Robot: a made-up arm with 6 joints. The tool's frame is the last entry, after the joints.
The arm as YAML. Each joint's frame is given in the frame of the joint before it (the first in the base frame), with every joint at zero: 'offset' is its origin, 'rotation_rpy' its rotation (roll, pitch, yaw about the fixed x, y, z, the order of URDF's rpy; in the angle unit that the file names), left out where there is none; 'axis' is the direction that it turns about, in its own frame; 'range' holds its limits. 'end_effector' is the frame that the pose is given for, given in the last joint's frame.
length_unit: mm
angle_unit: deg
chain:
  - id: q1
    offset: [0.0, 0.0, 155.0]
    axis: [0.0, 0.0, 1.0]
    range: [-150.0, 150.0]
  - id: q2
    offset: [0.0, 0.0, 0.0]
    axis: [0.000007, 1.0, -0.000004]
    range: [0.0, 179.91]
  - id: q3
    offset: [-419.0, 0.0, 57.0]
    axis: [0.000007, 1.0, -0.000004]
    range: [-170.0, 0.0]
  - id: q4
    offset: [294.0, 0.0, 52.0]
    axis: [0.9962, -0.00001, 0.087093]
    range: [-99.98, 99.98]
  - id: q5
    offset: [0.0, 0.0, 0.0]
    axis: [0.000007, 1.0, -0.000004]
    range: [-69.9, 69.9]
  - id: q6
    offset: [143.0, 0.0, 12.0]
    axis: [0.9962, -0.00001, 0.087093]
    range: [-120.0, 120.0]
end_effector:
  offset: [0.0, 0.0, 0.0]
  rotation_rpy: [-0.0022, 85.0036, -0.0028]
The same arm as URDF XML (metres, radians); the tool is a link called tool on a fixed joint. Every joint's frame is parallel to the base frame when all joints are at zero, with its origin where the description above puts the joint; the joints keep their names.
<robot name="arm">
<joint name="q1" type="revolute"><parent link="base"/><child link="link1"/><origin xyz="0 0 0.155"/><axis xyz="0 0 1"/><limit lower="-2.618" upper="2.618"/></joint>
<joint name="q2" type="revolute"><parent link="link1"/><child link="link2"/><origin xyz="0 0 0"/><axis xyz="0 1 0"/><limit lower="0" upper="3.14"/></joint>
<joint name="q3" type="revolute"><parent link="link2"/><child link="link3"/><origin xyz="-0.419 0 0.057"/><axis xyz="0 1 0"/><limit lower="-2.9671" upper="0"/></joint>
<joint name="q4" type="revolute"><parent link="link3"/><child link="link4"/><origin xyz="0.294 0 0.052"/><axis xyz="0.9962 0 0.0871"/><limit lower="-1.745" upper="1.745"/></joint>
<joint name="q5" type="revolute"><parent link="link4"/><child link="link5"/><origin xyz="0 0 0"/><axis xyz="0 1 0"/><limit lower="-1.22" upper="1.22"/></joint>
<joint name="q6" type="revolute"><parent link="link5"/><child link="link6"/><origin xyz="0.143 0 0.012"/><axis xyz="0.9962 0 0.0871"/><limit lower="-2.0944" upper="2.0944"/></joint>
<joint name="tool_joint" type="fixed"><parent link="link6"/><child link="tool"/><origin xyz="0 0 0" rpy="0 1.4836 0"/></joint>
<link name="base"/>
<link name="link1"/>
<link name="link2"/>
<link name="link3"/>
<link name="link4"/>
<link name="link5"/>
<link name="link6"/>
<link name="tool"/>
</robot>

